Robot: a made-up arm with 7 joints. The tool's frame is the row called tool.
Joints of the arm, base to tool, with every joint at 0 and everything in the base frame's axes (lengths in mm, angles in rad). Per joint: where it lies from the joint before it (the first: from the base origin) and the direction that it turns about. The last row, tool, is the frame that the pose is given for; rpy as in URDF.
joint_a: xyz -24.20 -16.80 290.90 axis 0 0.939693 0.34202
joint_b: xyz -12.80 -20.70 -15.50 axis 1 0 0
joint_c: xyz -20.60 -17.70 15.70 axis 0 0 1
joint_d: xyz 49.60 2.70 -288.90 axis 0 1 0
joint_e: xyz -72.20 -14.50 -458.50 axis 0 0 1
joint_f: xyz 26.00 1.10 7.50 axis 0 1 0
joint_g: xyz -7.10 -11.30 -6.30 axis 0 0 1
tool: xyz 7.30 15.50 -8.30 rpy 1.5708 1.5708 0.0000
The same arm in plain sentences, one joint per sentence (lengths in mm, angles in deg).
The arm has seven revolute joints in a row. What follows holds with every joint at zero, and every direction is one of the base frame's.
The first joint is mounted 24.2 mm along -x and 16.8 mm along -y and 290.9 mm along +z from the base frame's origin and turns about the direction (0, 0.9397, 0.342).
The second joint is mounted 12.8 mm along -x and 20.7 mm along -y and 15.5 mm along -z from the first joint and turns about +x.
The third joint is mounted 20.6 mm along -x and 17.7 mm along -y and 15.7 mm along +z from the second joint and turns about +z.
The fourth joint is mounted 49.6 mm along +x and 2.7 mm along +y and 288.9 mm along -z from the third joint and turns about +y.
The fifth joint is mounted 72.2 mm along -x and 14.5 mm along -y and 458.5 mm along -z from the fourth joint and turns about +z.
The sixth joint is mounted 26 mm along +x and 1.1 mm along +y and 7.5 mm along +z from the fifth joint and turns about +y.
The seventh joint is mounted 7.1 mm along -x and 11.3 mm along -y and 6.3 mm along -z from the sixth joint and turns about +z.
The tool frame, which is the frame that the pose is given for, is mounted 7.3 mm along +x and 15.5 mm along +y and 8.3 mm along -z from the seventh joint; its axes are the base frame's turned by roll 90, pitch 90 and yaw 0 deg (as in URDF: about the fixed x, then y, then z).

